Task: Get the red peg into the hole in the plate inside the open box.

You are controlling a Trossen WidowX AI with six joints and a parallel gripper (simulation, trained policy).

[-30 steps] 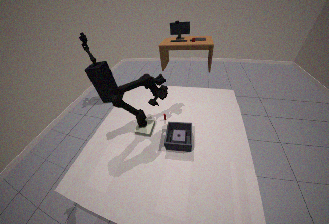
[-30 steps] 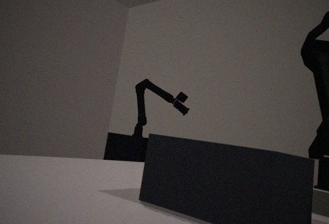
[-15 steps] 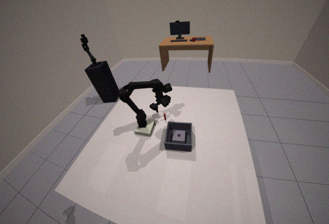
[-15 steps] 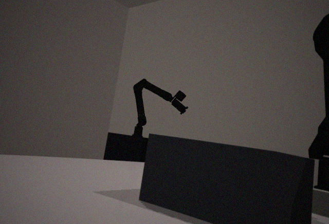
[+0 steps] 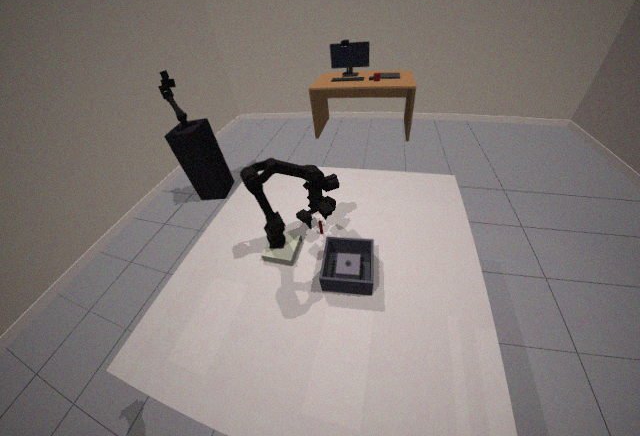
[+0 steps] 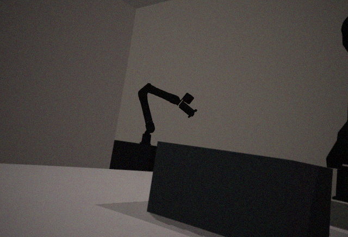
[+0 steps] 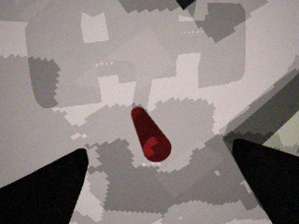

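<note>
My gripper tip is now 2 cm above the red peg and 1 cm short of it. From my gripper tip the other things lie so: dark box: 21 cm to the right, 13 cm ahead, 4 cm below.
</note>
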